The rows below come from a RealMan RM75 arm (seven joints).
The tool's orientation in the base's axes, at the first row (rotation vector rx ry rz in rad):
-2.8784 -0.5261 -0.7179
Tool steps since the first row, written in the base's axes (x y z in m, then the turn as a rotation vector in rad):
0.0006 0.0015 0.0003 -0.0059 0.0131 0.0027
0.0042 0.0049 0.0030 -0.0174 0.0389 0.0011
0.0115 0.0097 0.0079 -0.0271 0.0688 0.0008
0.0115 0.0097 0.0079 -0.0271 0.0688 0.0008
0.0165 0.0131 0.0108 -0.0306 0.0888 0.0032
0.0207 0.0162 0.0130 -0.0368 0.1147 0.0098
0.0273 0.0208 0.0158 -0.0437 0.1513 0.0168
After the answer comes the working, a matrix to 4 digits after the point.
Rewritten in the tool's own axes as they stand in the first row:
0.0011 -0.0012 0.0003 0.0004 -0.0144 -0.0022
0.0064 -0.0032 0.0002 -0.0021 -0.0426 -0.0005
0.0162 -0.0052 0.0000 -0.0013 -0.0739 0.0018
0.0162 -0.0052 0.0000 -0.0013 -0.0739 0.0018
0.0227 -0.0066 0.0003 0.0030 -0.0939 0.0022
0.0282 -0.0081 0.0008 0.0089 -0.1205 -0.0009
0.0363 -0.0101 0.0022 0.0175 -0.1574 -0.0025

The tool's axes in the first row as the columns of a matrix, in the base's axes (rounded; the answer above uses it unrounded):
0.8262 0.3629 0.4310
0.3017 -0.9310 0.2055
0.4758 -0.0398 -0.8786

